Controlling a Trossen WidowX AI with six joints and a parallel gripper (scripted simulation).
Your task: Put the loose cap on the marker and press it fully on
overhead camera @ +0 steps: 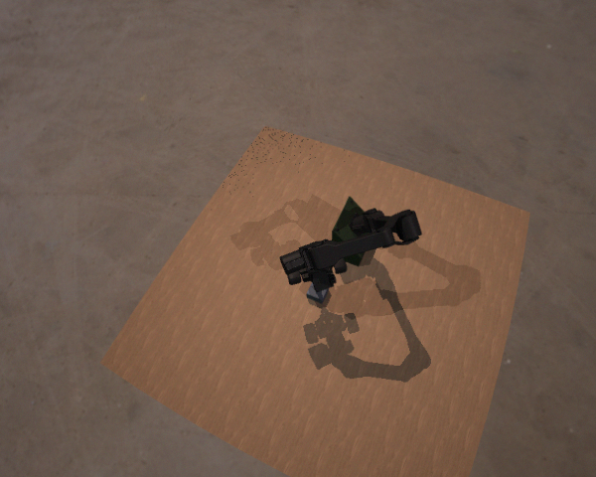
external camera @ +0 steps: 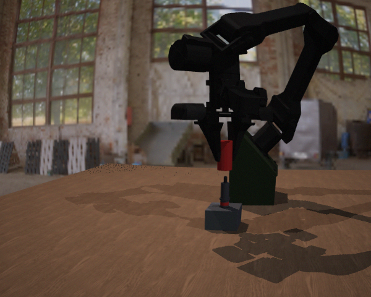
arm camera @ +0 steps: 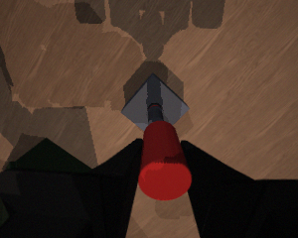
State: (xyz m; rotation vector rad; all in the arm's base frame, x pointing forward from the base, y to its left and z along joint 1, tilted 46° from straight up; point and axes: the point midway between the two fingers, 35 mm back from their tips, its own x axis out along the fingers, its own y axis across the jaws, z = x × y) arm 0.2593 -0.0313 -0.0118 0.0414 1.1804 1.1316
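Now: the grey holder block 11 cm below my gripper tip. The rest, counted from my gripper tip: red cap 1 cm above.
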